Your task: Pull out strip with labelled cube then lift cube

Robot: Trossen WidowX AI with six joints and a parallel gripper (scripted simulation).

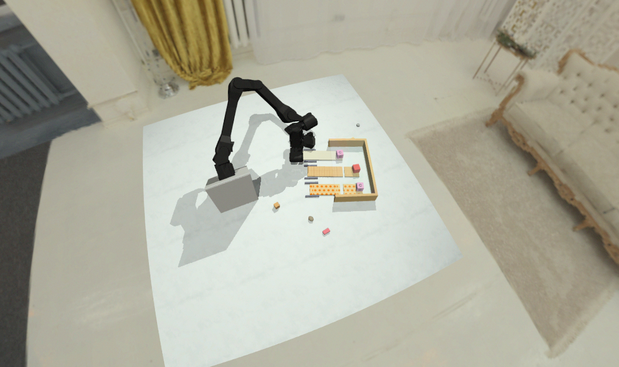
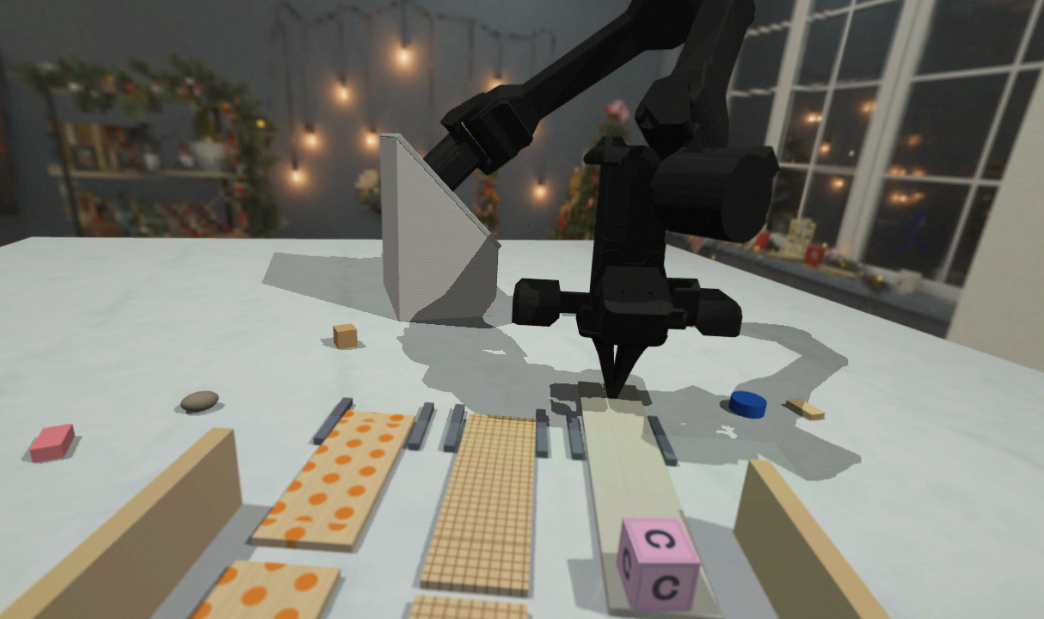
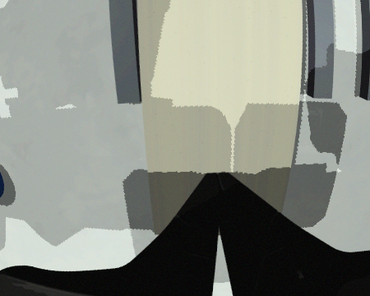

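The cream strip is 90 mm ahead of my gripper tip and 50 mm to the right of it. Also, from my gripper tip: pebble: 100 mm behind, 330 mm to the right; then brown cube: 210 mm behind, 210 mm to the right; then blue disc: 50 mm ahead, 110 mm to the left.
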